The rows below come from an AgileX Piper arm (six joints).
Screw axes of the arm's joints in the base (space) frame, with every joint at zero. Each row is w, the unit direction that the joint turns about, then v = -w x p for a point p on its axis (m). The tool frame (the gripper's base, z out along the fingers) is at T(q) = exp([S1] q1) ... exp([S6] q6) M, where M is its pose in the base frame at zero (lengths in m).
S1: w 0 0 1 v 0 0 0
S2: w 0 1 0 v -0.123 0 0
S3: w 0 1 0 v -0.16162 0 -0.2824
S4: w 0.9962 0 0.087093 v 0 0.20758 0
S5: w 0 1 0 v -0.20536 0 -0.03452
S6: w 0.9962 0 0.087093 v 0 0.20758 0
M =
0.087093 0 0.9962 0.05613
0 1 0 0
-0.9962 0 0.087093 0.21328
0 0 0 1
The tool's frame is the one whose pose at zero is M.
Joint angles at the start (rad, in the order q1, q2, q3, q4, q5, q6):
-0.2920, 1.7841, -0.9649, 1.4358, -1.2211, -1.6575
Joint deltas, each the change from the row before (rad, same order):
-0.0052, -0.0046, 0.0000, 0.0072, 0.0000, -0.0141
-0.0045, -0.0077, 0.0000, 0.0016, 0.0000, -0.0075
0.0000, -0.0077, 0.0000, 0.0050, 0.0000, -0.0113
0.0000, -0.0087, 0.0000, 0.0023, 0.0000, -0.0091
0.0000, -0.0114, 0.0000, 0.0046, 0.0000, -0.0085
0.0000, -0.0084, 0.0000, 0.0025, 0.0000, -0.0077
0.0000, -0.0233, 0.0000, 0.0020, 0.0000, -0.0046
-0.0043, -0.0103, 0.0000, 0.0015, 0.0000, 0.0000
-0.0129, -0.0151, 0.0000, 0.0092, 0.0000, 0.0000
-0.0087, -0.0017, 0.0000, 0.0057, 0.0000, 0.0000
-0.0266, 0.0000, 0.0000, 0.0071, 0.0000, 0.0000
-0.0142, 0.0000, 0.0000, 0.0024, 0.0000, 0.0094
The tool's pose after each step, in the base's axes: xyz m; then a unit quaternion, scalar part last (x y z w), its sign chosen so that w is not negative. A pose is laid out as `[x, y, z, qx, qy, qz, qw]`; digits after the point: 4 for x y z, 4 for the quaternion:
[0.2895, -0.1773, 0.2284, 0.2572, 0.7092, -0.6055, 0.2534]
[0.2878, -0.1784, 0.2308, 0.2587, 0.7082, -0.6065, 0.2523]
[0.2867, -0.1781, 0.2330, 0.2586, 0.7085, -0.6068, 0.2507]
[0.2857, -0.1778, 0.2357, 0.2585, 0.7081, -0.6073, 0.2507]
[0.2842, -0.1774, 0.2391, 0.2602, 0.7074, -0.6072, 0.2515]
[0.2831, -0.1771, 0.2416, 0.2605, 0.7069, -0.6075, 0.2518]
[0.2803, -0.1762, 0.2490, 0.2655, 0.7028, -0.6072, 0.2587]
[0.2782, -0.1770, 0.2522, 0.2702, 0.7002, -0.6072, 0.2610]
[0.2735, -0.1799, 0.2563, 0.2820, 0.6962, -0.6064, 0.2609]
[0.2714, -0.1821, 0.2565, 0.2876, 0.6952, -0.6062, 0.2577]
[0.2661, -0.1892, 0.2560, 0.2996, 0.6921, -0.6080, 0.2483]
[0.2633, -0.1930, 0.2558, 0.3086, 0.6887, -0.6080, 0.2463]

